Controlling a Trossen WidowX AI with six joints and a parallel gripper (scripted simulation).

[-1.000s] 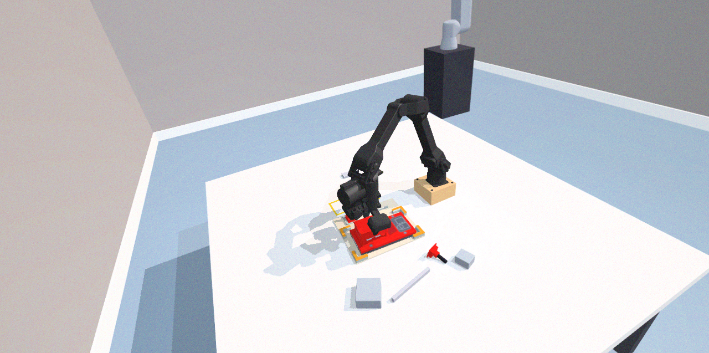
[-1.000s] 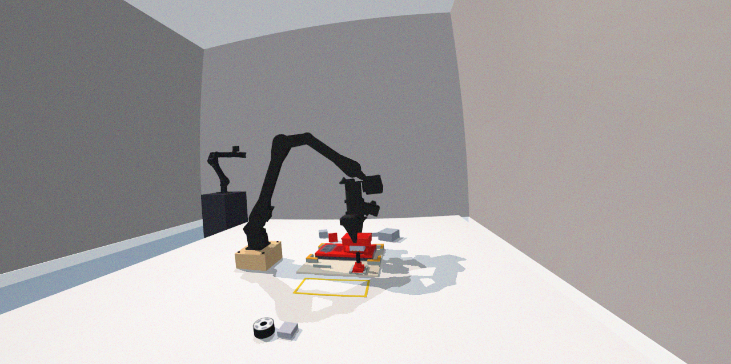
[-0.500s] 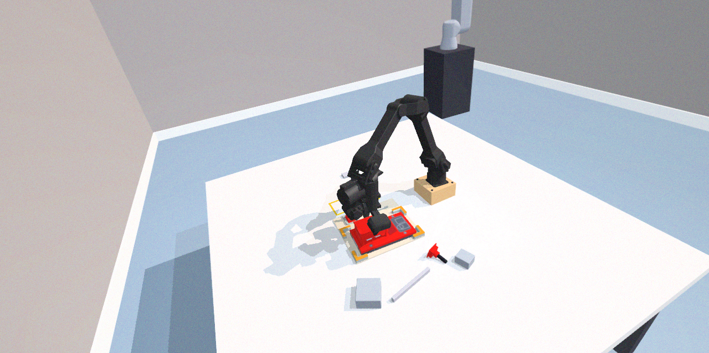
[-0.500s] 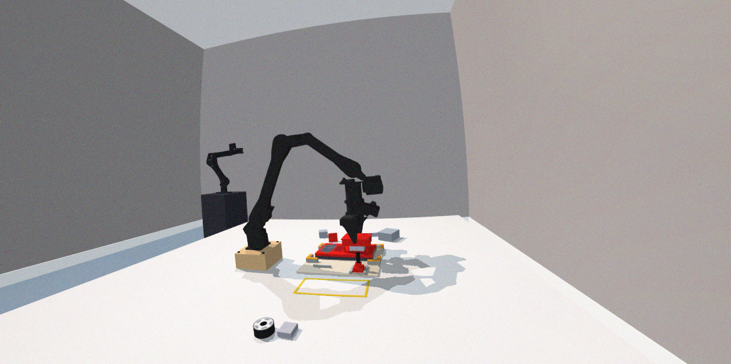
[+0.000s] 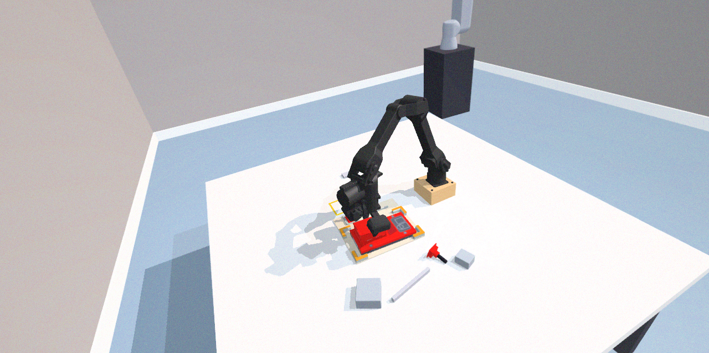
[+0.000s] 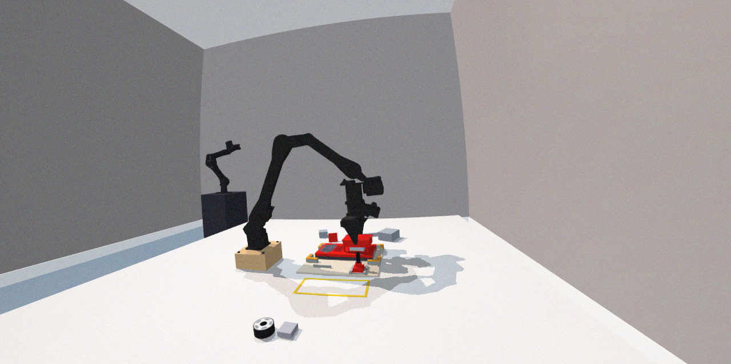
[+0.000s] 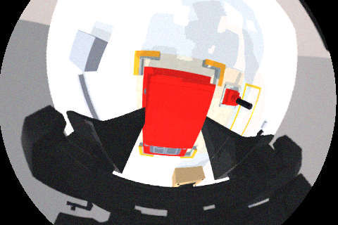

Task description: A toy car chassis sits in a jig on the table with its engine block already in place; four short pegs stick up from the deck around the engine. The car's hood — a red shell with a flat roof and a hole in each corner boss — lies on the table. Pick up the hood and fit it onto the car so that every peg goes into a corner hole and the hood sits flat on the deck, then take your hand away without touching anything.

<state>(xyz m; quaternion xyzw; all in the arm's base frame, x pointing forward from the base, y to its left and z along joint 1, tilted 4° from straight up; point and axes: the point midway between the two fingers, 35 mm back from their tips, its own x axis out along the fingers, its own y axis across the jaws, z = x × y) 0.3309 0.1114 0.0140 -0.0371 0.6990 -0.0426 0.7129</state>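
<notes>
Right now the red hood is 1 cm above my gripper tip. Round my gripper tip: grey engine block (3 cm below); black wheel (41 cm to the right, 10 cm behind, 4 cm below); grey rod (21 cm to the left, 4 cm below, 3 cm behind).
</notes>
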